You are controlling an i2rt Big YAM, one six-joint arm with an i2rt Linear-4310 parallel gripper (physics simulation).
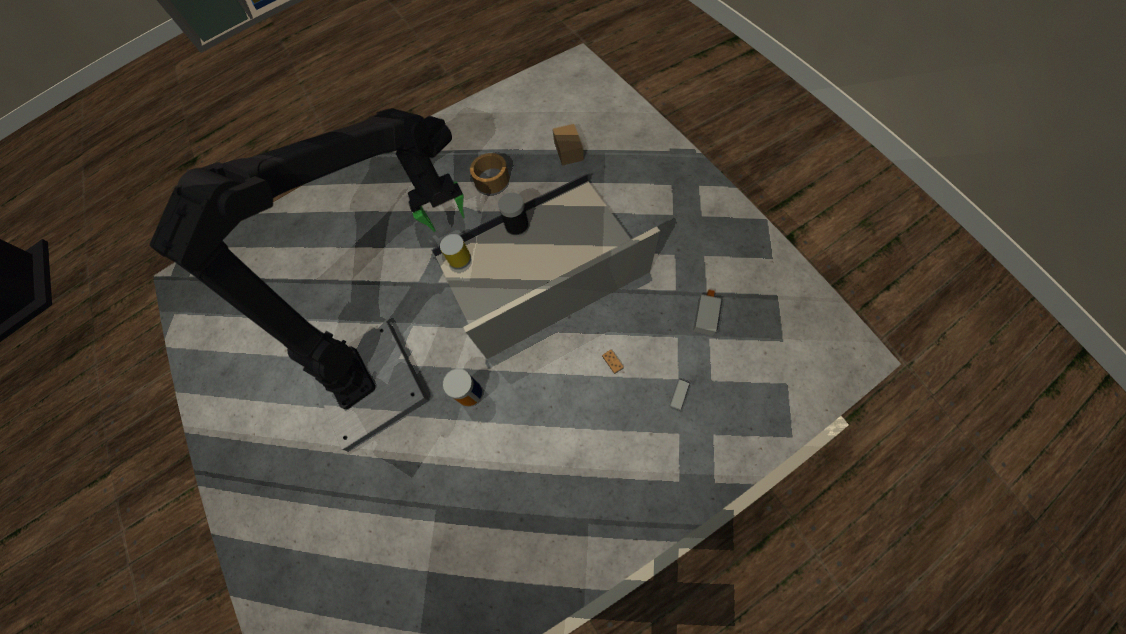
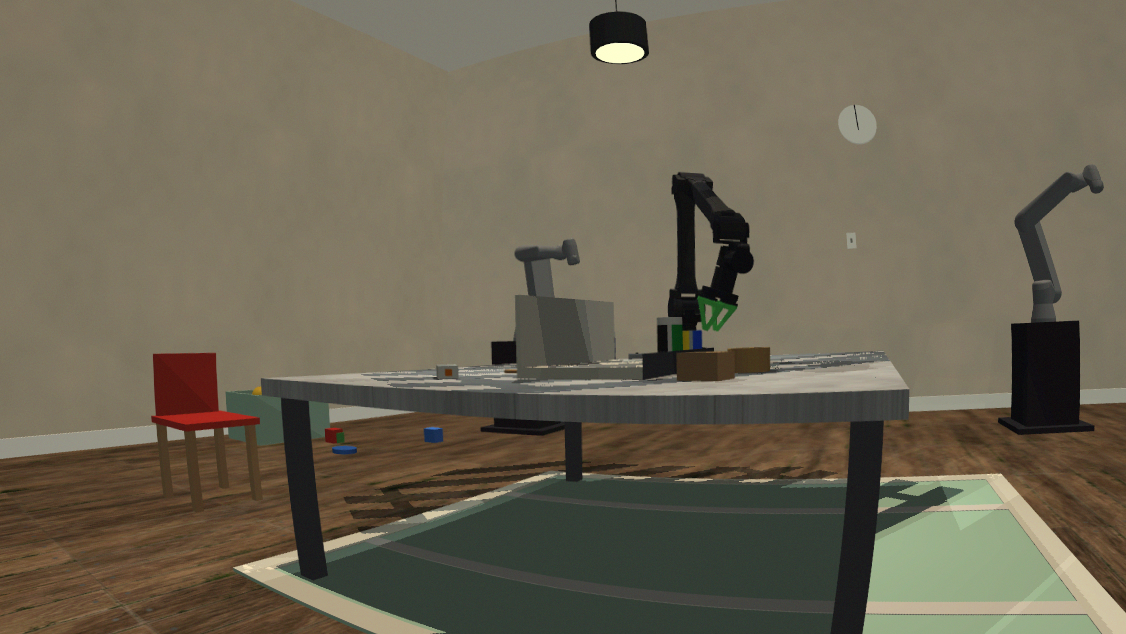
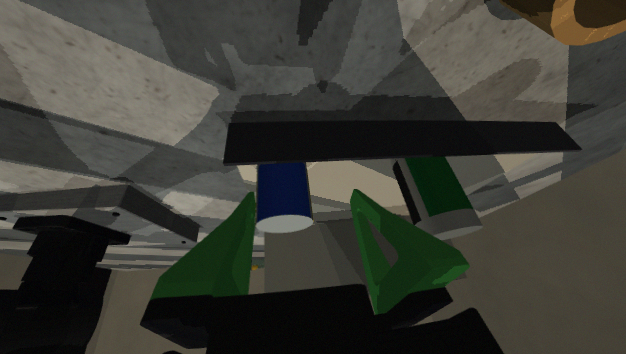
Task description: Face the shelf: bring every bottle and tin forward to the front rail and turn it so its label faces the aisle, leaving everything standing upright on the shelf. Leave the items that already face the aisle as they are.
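Pixels of known places: gripper, between the fingertips: [image 1: 448, 223] [image 2: 710, 330] [image 3: 305, 196]; arm's base, origin of its link: [image 1: 350, 378] [image 3: 81, 228].
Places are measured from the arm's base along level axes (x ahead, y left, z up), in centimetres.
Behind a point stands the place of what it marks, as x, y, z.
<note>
A tin [image 1: 457, 255] {35.2, 8.3, 5.5} [image 2: 687, 340] {38.3, 10.8, 4.0} [image 3: 283, 192] {35.8, 13.7, 4.3} with a pale top stands upright at the shelf's near-left end, close behind the dark front rail [image 1: 559, 190] {65.4, 11.8, 1.2} [image 3: 390, 142] {46.9, 14.2, 0.3}. Its blue side faces the rail; yellow shows on the other side. A taller bottle [image 1: 516, 216] {51.1, 7.5, 7.4} [image 2: 669, 334] {54.3, 10.9, 5.6} [image 3: 440, 187] {50.7, 13.0, 5.3}, black, white and green, stands upright further along the rail, green towards it. A white-topped container [image 1: 463, 389] {21.2, -19.8, 7.0} with blue and orange sides stands off the shelf, on the table. My gripper [image 1: 447, 222] {37.7, 16.6, 6.2} [image 2: 712, 327] {37.7, 16.6, 6.2} [image 3: 305, 196] {37.7, 16.6, 6.2} is open and empty, in front of the rail and higher than the tin.
The shelf's tall back panel [image 1: 567, 291] {49.1, -15.7, 9.4} [image 2: 563, 330] {53.5, -15.0, 7.2} rises behind the items. An orange-brown cup [image 1: 490, 187] {52.4, 24.9, -0.4} [image 2: 752, 359] {59.3, 30.6, -0.2} and a wooden block [image 1: 568, 144] {75.5, 22.2, 2.1} [image 2: 705, 366] {80.2, 25.0, -0.3} stand in front of the rail. Two pale blocks [image 1: 708, 313] {73.1, -34.5, -0.1} [image 1: 679, 394] {56.8, -44.3, -1.7} and a dotted orange piece [image 1: 613, 361] {50.1, -30.4, -2.1} lie behind the shelf.
</note>
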